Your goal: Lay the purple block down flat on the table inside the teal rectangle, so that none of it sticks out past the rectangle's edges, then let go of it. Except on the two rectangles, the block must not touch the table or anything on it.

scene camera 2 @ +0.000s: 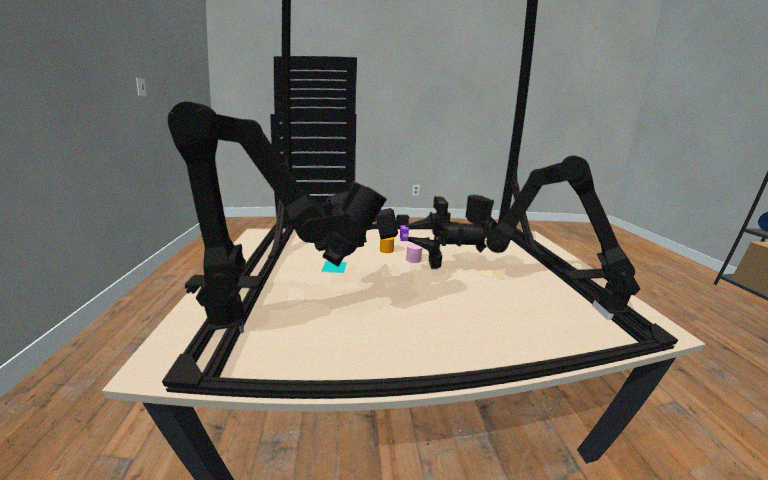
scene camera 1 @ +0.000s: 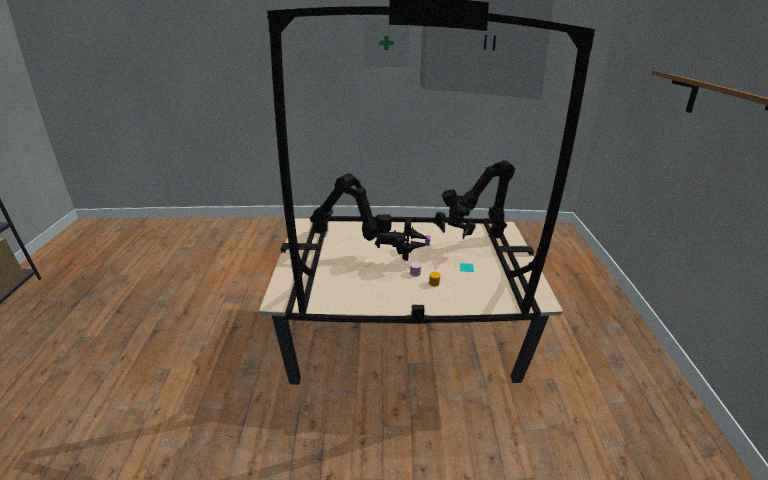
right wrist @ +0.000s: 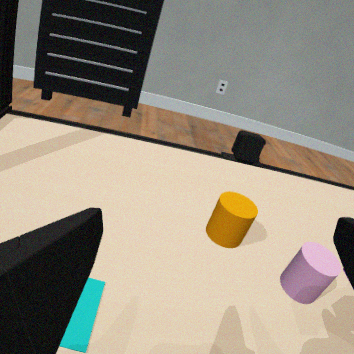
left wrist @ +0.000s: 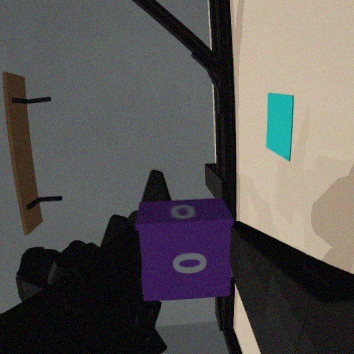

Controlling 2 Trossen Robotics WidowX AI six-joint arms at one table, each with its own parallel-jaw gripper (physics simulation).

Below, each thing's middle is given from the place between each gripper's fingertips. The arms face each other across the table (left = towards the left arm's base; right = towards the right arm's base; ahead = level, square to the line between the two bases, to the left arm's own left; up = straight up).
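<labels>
My right hand is 2 cm above the purple block point(left wrist: 184, 244), 1 cm past it and 11 cm to the right of it. Counting from my right hand again, I find the teal rectangle point(right wrist: 80, 324) 14 cm below, 4 cm behind and 7 cm to the right, and the orange cylinder point(right wrist: 233, 213) 12 cm below, 16 cm behind and 9 cm to the left.
As for my left hand, the purple block is 1 cm ahead of it. The teal rectangle is 12 cm below my left hand, 3 cm behind it and 19 cm to the right of it, whereas the orange cylinder, from that same hand, sits 9 cm below, 14 cm behind and 3 cm to the right.
</labels>
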